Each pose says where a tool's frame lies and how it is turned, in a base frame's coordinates. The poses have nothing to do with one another.
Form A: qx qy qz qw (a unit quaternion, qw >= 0); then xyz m.
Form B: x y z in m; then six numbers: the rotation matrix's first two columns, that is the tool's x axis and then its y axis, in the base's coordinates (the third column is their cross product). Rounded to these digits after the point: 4 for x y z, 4 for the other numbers.
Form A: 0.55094 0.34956 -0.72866 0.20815 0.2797 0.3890 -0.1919
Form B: 0.2797 0.3890 -0.1919 -0.3063 0.0818 -0.9484 0.6885 -0.6690 -0.2801
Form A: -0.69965 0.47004 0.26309 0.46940 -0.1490 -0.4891 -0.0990
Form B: -0.1490 -0.4891 -0.0990 0.4197 -0.4107 -0.8094 -0.9047 -0.1175 -0.4095
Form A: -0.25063 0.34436 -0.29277 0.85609 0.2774 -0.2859 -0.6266
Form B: 0.2774 -0.2859 -0.6266 0.5914 -0.6739 -0.4429 0.3287 0.7029 -0.6308
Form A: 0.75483 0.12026 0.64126 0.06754 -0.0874 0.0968 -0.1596
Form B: -0.0874 0.0968 -0.1596 0.1487 0.2682 0.9518 0.0949 -0.9620 0.2562
